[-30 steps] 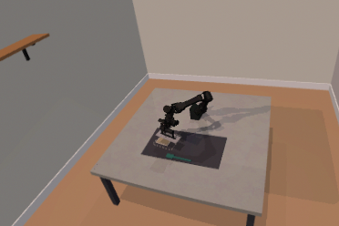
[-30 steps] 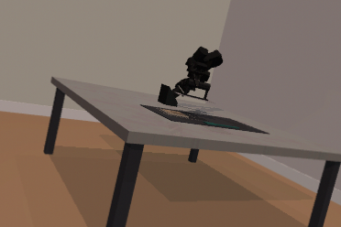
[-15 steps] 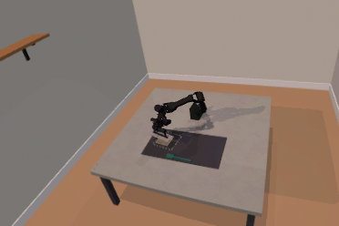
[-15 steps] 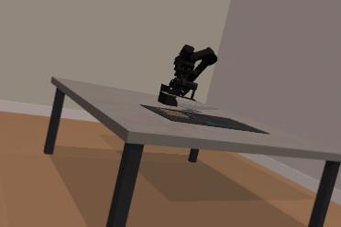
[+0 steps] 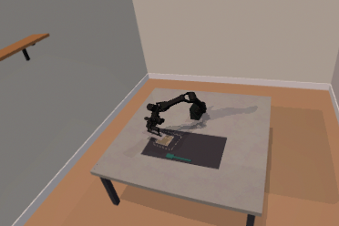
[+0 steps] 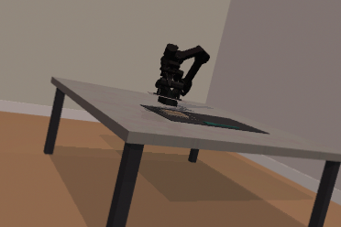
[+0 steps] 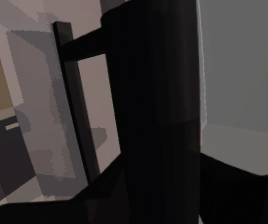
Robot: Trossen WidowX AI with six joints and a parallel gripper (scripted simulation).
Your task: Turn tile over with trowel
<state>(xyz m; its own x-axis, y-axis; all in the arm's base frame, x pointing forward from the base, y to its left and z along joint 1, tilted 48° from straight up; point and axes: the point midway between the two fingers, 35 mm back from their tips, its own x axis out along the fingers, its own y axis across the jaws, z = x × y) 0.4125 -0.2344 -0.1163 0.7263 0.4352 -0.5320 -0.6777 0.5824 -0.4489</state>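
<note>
Now: gripper tip 27 cm to the right of the green trowel, 12 cm above it and 10 cm short of it. The rest, counted from my gripper tip: dark mat 28 cm to the left, 15 cm below, 4 cm behind; then tile 12 cm below, 9 cm to the left, 6 cm behind.
</note>
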